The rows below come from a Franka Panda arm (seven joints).
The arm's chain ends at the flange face. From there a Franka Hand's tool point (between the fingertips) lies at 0.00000 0.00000 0.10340 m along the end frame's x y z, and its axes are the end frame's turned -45 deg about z.
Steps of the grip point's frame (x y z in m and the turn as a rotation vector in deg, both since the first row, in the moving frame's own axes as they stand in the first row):
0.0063, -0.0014, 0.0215, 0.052, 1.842, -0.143
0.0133, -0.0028, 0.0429, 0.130, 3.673, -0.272
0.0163, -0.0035, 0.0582, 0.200, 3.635, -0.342
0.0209, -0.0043, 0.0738, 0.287, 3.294, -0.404
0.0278, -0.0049, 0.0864, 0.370, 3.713, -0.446
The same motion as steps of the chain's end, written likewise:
0.0012, -0.0030, 0.0216, 1.339, 1.266, -0.143
0.0029, -0.0065, 0.0431, 2.689, 2.505, -0.272
0.0047, -0.0091, 0.0584, 2.712, 2.429, -0.342
0.0079, -0.0132, 0.0740, 2.532, 2.126, -0.404
0.0120, -0.0179, 0.0866, 2.887, 2.364, -0.446

